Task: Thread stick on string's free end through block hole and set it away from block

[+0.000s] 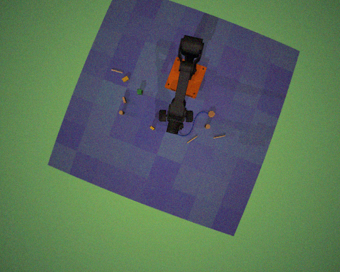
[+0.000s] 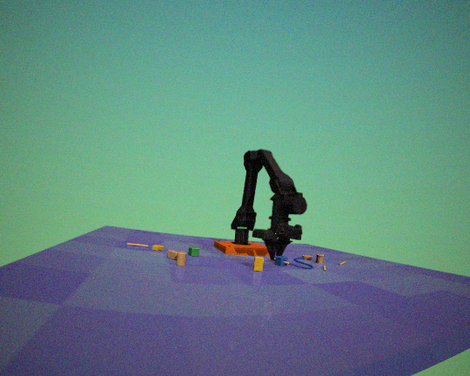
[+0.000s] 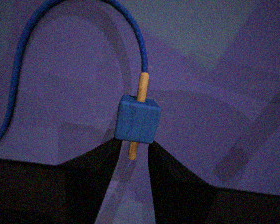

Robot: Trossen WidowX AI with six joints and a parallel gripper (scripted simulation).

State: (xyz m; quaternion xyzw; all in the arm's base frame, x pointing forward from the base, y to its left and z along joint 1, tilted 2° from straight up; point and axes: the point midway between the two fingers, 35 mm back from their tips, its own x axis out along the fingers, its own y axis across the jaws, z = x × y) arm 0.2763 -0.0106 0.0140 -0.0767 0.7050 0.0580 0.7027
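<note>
Now: the blue block 2 cm ahead of my gripper tip and 1 cm to the left of it. Round my gripper tip: thin wooden stick 4 cm ahead, 1 cm to the left; wooden cylinder 1 cm ahead, 20 cm to the left; round wooden button 7 cm behind, 21 cm to the left, 1 cm below.
</note>
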